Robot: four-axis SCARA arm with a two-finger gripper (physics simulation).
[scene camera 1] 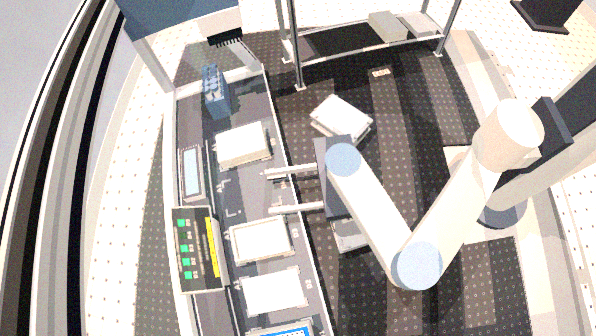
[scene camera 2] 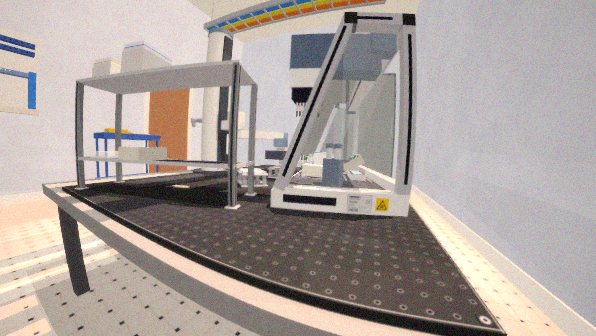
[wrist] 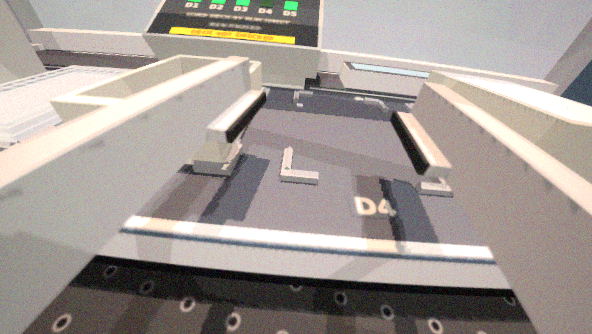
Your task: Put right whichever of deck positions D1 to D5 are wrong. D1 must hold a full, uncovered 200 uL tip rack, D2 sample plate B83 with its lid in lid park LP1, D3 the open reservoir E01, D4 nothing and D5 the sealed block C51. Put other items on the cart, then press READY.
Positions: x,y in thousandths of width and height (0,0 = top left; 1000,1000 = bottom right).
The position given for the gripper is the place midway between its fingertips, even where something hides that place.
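The gripper (wrist: 558,271) is holding nothing, and the scene also shows a trough (scene camera 1: 325,552) (wrist: 612,229).
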